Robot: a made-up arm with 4 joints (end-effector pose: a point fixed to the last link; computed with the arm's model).
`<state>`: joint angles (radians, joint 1 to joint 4).
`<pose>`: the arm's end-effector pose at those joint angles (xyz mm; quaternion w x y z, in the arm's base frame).
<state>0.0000 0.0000 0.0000 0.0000</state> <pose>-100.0 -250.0 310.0 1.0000 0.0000 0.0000 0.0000</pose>
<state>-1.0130 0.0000 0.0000 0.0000</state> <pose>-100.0 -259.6 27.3 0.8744 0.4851 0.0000 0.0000</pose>
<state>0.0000 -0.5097 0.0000 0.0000</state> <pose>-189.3 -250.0 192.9 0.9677 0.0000 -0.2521 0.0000</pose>
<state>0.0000 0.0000 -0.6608 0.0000</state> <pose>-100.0 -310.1 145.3 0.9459 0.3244 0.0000 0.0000</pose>
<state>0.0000 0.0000 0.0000 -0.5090</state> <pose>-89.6 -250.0 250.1 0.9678 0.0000 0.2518 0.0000</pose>
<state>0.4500 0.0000 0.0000 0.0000</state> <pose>-100.0 -159.9 403.8 0.9748 -0.2231 0.0000 0.0000</pose>
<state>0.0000 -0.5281 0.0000 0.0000</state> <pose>-191.4 -250.0 188.0 0.9653 0.0000 -0.2610 0.0000</pose>
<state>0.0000 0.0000 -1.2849 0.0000</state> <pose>-100.0 -262.3 -13.5 0.8006 0.5992 0.0000 0.0000</pose>
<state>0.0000 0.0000 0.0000 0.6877</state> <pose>-156.7 -250.0 368.5 0.9415 0.0000 -0.3371 0.0000</pose>
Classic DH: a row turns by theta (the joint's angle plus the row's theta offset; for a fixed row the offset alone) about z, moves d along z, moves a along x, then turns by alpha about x. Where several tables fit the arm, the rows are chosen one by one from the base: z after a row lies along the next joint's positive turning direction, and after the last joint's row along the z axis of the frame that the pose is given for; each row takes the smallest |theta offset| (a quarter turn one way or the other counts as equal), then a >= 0, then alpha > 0; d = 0 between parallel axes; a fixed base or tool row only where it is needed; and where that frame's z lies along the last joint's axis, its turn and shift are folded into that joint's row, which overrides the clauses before.
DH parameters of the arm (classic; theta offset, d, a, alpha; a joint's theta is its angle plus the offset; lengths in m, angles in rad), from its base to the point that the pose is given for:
base (fixed): -1.5708 0.16 0 1.5708
joint 1: -1.5708 -0.08 0.08 1.5708
joint 2: 0 -0.04 -0.06 -1.5708
joint 3: 0 0.29 -0.12 -1.5708
joint 4: 1.5708 0.21 0.11 -1.5708
tool (fixed): 0 0.05 0 0

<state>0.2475 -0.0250 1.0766 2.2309</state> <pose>-325.0 73.5 387.4 0.3366 -0.2748 -0.7133 0.5498</pose>
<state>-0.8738 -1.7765 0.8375 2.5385</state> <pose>-140.5 368.4 -247.0 0.2986 0.5560 0.7533 0.1849</pose>
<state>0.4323 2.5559 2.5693 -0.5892</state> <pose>271.7 148.2 25.5 0.1145 0.5192 -0.4469 -0.7194</pose>
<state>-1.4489 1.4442 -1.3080 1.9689</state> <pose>-57.4 -317.4 -92.9 0.6286 0.4463 0.2453 -0.5878</pose>
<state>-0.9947 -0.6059 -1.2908 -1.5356</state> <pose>-35.2 215.8 -110.6 0.4900 0.5942 0.0629 0.6348</pose>
